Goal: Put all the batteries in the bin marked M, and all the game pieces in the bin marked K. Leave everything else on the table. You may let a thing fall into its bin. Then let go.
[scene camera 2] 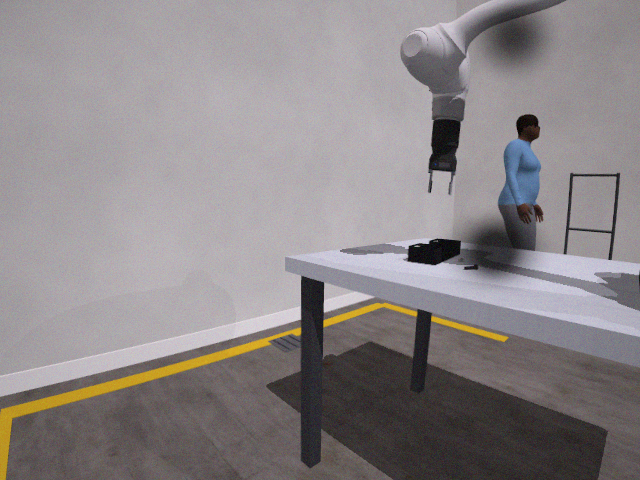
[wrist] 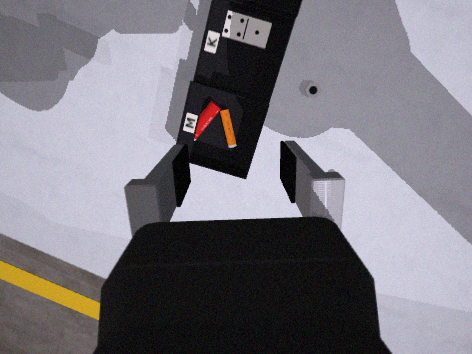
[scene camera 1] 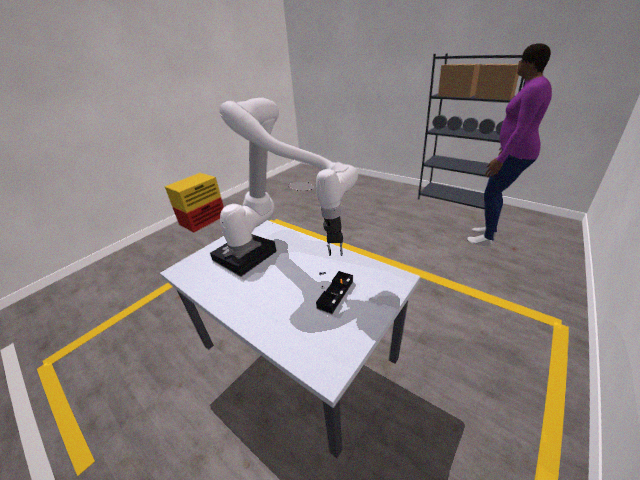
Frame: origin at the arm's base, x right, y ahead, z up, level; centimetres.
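Seen in the pictures: gripper, fingertip midpoint: (scene camera 2: 439, 193) (wrist: 234, 161) (scene camera 1: 336, 254); arm's base at its link origin: (scene camera 1: 242, 247).
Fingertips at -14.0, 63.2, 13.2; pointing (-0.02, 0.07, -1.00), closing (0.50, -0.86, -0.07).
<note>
Pixels of each thing's top centre, then the offset from my fingertips to it, as dx, dy, dz. "spot": a spot on its surface instead. Level surfaces: height alone.
- bin marked M at a spot on its surface: (wrist: 220, 169) spot: -5.7, +0.0, -15.8
- red battery at its top centre: (wrist: 201, 122) -2.5, +4.3, -17.8
- orange battery at its top centre: (wrist: 228, 129) -1.8, +1.3, -18.2
- domino at its top centre: (wrist: 245, 29) +8.3, +4.6, -18.5
- adjoining bin marked K at its top centre: (wrist: 241, 49) (scene camera 2: 436, 243) (scene camera 1: 335, 287) +6.2, +3.7, -15.2
- grey nut at its top centre: (wrist: 313, 90) (scene camera 1: 322, 286) +6.4, -5.0, -19.0
- dark bolt at its top centre: (scene camera 2: 471, 264) (scene camera 1: 322, 271) -2.3, -12.2, -18.6
- third black bin at a spot on its surface: (scene camera 1: 326, 304) spot: +14.9, +4.7, -19.2
- white table at its surface level: dz -19.9
My gripper (scene camera 1: 335, 253) (scene camera 2: 439, 193) (wrist: 234, 161) is open and empty, high above the end of the black bins near the bin marked M (wrist: 220, 169). In the wrist view a red battery (wrist: 206, 120) and an orange battery (wrist: 228, 128) are inside the bin marked M. A domino (wrist: 247, 29) lies in the adjoining bin marked K (wrist: 240, 65). A grey nut (wrist: 306, 88) (scene camera 1: 322, 286) is on the table beside the bins. A dark bolt (scene camera 1: 322, 273) (scene camera 2: 470, 267) lies on the table near the nut; in the wrist view a finger mostly hides it.
A third black bin (scene camera 1: 326, 304) adjoins the row at its other end; its label is too small to read. The arm's black base (scene camera 1: 240, 263) stands on the white table (scene camera 1: 232, 304). A person (scene camera 1: 527, 118) (scene camera 2: 519, 173) stands beyond the table, near a shelf rack (scene camera 1: 427, 129).
</note>
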